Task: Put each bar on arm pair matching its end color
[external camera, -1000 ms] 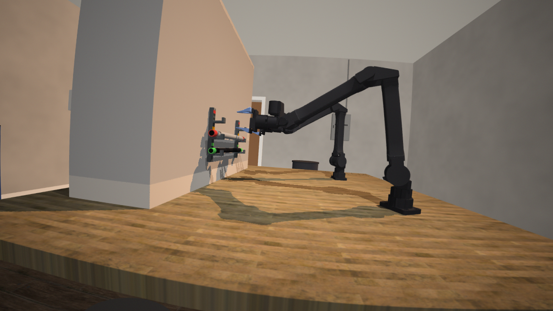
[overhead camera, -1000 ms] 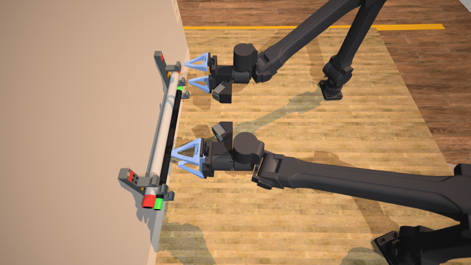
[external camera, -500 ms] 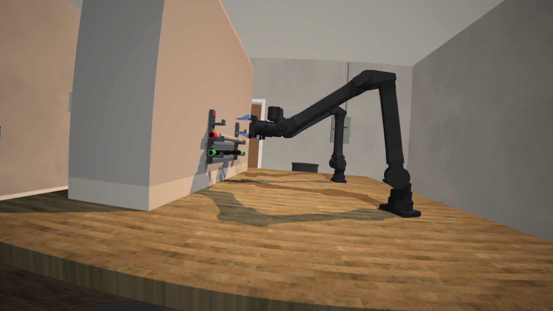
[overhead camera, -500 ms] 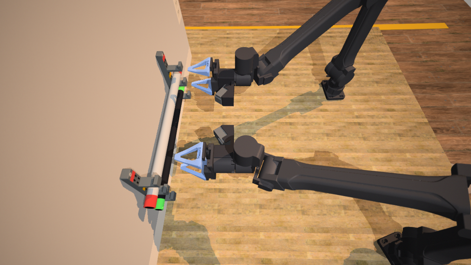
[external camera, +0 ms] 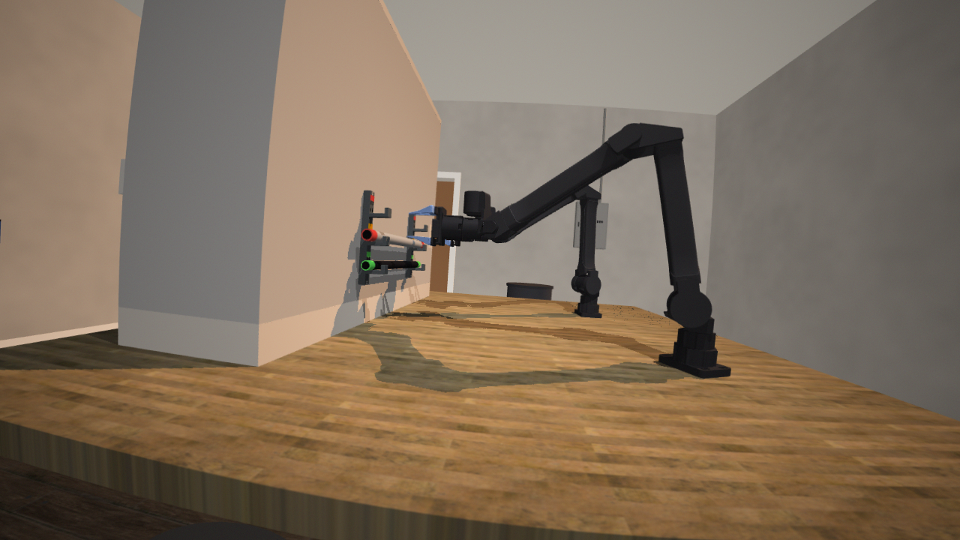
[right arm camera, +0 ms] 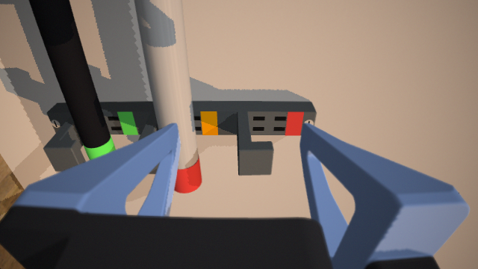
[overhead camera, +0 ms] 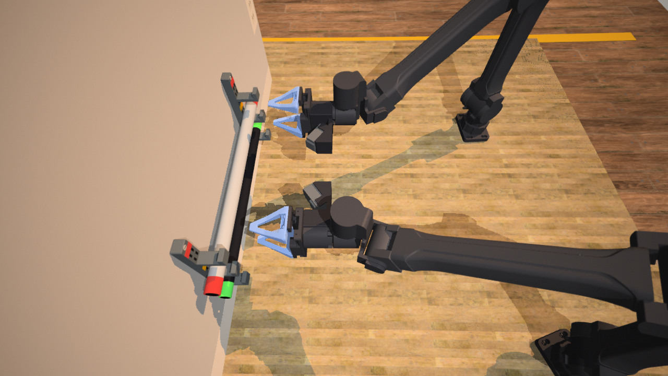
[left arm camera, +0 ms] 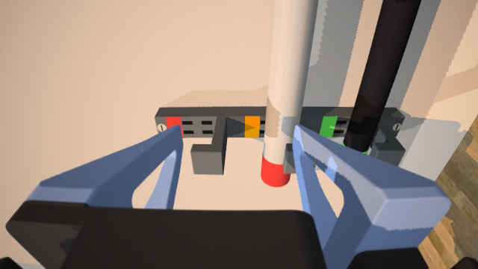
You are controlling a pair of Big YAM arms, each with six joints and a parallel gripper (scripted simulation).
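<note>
The light bar is 140 mm to the left of my right hand, 90 mm ahead of it and 50 mm below it. The rest, counted from my right hand: tan wall 280 mm ahead, 150 mm above, 110 mm to the left; then black bar 150 mm to the left, 130 mm below, 100 mm ahead.
Now: left hand 70 mm short of the light bar, 160 mm to the left of it and 40 mm above it. Also, from my left hand: tan wall 250 mm ahead, 190 mm to the right, 170 mm above; then black bar 70 mm ahead, 160 mm to the right, 120 mm below.
</note>
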